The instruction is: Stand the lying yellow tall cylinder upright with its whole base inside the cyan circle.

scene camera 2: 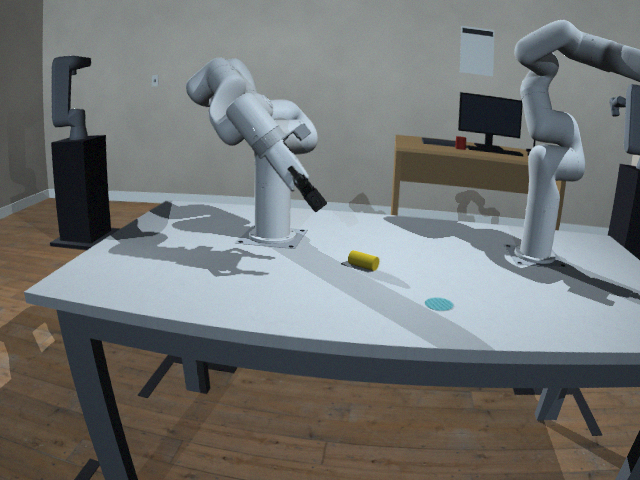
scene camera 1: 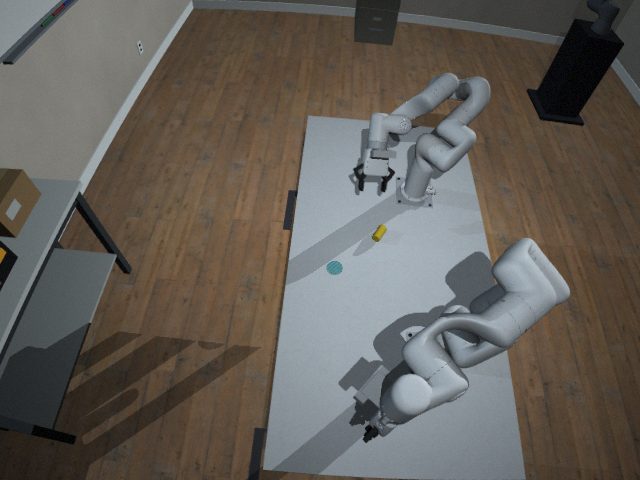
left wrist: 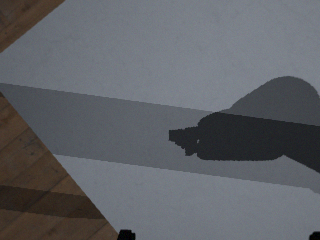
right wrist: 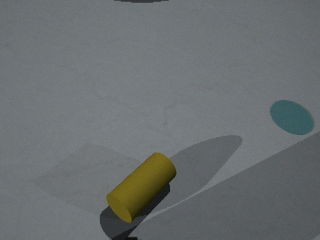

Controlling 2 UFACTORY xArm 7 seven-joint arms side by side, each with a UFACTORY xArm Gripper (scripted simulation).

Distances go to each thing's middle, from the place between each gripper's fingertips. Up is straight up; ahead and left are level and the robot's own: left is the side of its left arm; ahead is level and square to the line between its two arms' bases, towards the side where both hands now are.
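My right hand [scene camera 2: 320, 206] is 140 mm above the yellow tall cylinder [right wrist: 133, 194], 50 mm past it and 110 mm to the right of it. Counting from my right hand again, the cyan circle [right wrist: 289, 116] is 160 mm below, 130 mm ahead and 270 mm to the left.
My left gripper is 300 mm above the cyan circle, 110 mm short of it and 580 mm to the left of it. As for the yellow tall cylinder, from my left hand it's 280 mm below, 60 mm behind and 750 mm to the right.
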